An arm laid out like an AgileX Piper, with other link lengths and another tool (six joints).
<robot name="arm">
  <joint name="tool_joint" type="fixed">
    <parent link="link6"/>
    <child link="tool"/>
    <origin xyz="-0.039 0.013 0.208" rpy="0 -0.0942 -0.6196"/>
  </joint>
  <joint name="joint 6" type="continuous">
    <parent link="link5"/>
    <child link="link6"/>
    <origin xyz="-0.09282 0 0" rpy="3.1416 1.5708 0"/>
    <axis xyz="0 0 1"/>
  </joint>
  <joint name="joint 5" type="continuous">
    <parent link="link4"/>
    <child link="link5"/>
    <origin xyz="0 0 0" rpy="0 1.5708 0"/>
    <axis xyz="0 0 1"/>
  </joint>
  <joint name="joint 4" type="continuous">
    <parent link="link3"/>
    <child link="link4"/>
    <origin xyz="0.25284 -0.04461 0" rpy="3.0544 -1.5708 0"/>
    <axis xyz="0 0 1"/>
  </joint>
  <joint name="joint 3" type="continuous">
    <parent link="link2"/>
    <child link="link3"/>
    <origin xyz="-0.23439 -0.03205 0"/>
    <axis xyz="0 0 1"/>
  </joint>
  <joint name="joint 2" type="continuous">
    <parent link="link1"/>
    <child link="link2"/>
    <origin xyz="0 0 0" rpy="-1.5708 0 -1.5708"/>
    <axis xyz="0 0 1"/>
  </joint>
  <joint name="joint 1" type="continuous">
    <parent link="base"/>
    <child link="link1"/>
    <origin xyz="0 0 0.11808" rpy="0 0 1.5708"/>
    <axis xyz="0 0 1"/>
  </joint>
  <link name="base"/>
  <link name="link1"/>
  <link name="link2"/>
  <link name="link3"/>
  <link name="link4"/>
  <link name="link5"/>
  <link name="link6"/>
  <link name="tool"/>
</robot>
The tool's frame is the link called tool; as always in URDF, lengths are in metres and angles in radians. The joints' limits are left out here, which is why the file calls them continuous.
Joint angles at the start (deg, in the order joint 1, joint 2, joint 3, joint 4, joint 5, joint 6):
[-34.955, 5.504, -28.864, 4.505, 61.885, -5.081]
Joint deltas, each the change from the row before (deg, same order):
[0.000, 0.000, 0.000, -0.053, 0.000, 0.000]
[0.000, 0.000, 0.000, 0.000, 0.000, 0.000]
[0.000, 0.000, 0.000, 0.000, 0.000, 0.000]
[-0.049, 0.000, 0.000, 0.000, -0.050, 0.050]
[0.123, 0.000, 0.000, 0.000, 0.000, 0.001]
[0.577, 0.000, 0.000, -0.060, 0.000, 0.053]
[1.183, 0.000, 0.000, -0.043, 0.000, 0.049]
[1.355, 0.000, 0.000, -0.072, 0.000, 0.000]
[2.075, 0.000, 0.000, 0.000, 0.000, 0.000]
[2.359, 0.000, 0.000, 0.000, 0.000, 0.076]
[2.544, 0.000, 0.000, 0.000, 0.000, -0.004]
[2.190, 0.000, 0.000, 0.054, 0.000, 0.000]
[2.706, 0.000, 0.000, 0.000, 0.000, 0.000]
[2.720, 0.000, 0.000, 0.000, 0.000, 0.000]
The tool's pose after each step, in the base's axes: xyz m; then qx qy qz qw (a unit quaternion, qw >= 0). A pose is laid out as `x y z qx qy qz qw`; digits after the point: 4 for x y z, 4 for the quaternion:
0.2174 -0.0802 0.1371 -0.6735 0.5859 -0.4329 0.1258
0.2174 -0.0802 0.1371 -0.6735 0.5859 -0.4329 0.1258
0.2174 -0.0802 0.1371 -0.6735 0.5859 -0.4329 0.1258
0.2174 -0.0805 0.1374 -0.6728 0.5863 -0.4333 0.1258
0.2176 -0.0800 0.1374 -0.6735 0.5856 -0.4331 0.1263
0.2183 -0.0781 0.1374 -0.6761 0.5825 -0.4325 0.1282
0.2198 -0.0738 0.1373 -0.6819 0.5758 -0.4312 0.1325
0.2213 -0.0688 0.1373 -0.6887 0.5677 -0.4297 0.1370
0.2237 -0.0608 0.1373 -0.6988 0.5552 -0.4272 0.1447
0.2260 -0.0515 0.1373 -0.7097 0.5411 -0.4240 0.1538
0.2281 -0.0414 0.1373 -0.7216 0.5252 -0.4205 0.1632
0.2296 -0.0324 0.1374 -0.7315 0.5113 -0.4172 0.1716
0.2308 -0.0216 0.1374 -0.7433 0.4939 -0.4130 0.1814
0.2316 -0.0106 0.1374 -0.7549 0.4761 -0.4086 0.1912

